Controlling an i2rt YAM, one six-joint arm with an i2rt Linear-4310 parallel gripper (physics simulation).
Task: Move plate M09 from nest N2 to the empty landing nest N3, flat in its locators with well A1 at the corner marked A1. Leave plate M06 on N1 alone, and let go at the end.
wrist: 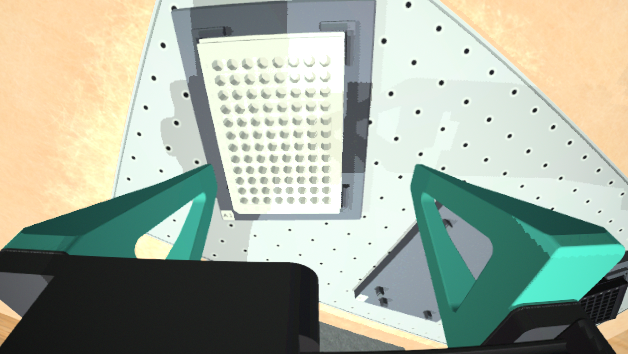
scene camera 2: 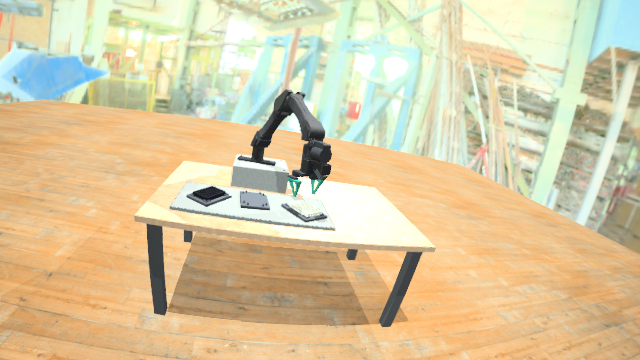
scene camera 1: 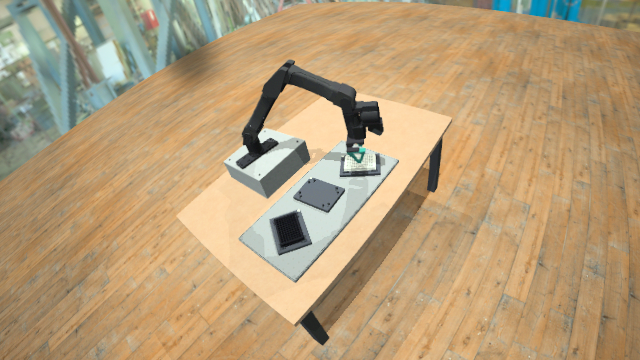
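A white well plate (scene camera 1: 361, 162) (scene camera 2: 304, 208) (wrist: 280, 125) sits on a dark nest (scene camera 1: 360, 174) (wrist: 325, 10), between its visible locators. The mark A1 is at the nest's lower left corner in the wrist view; the plate's own A1 well cannot be made out. My gripper (scene camera 1: 358, 159) (scene camera 2: 305, 194) (wrist: 313, 175) is open and empty above this plate, its fingers wide apart. The middle nest (scene camera 1: 319, 194) (scene camera 2: 254, 200) (wrist: 400, 280) is empty, with its locator pegs showing. A black plate (scene camera 1: 290, 230) (scene camera 2: 209, 192) (wrist: 602, 302) sits on the nest at the other end. Plate and nest numbers are not legible.
The nests stand on a light grey perforated board (scene camera 1: 260, 237) (scene camera 2: 182, 200) (wrist: 450, 150) on a wooden table (scene camera 1: 210, 215) (scene camera 2: 380, 215). The arm's grey base box (scene camera 1: 270, 165) (scene camera 2: 257, 175) stands beside the board, behind it in scene camera 2.
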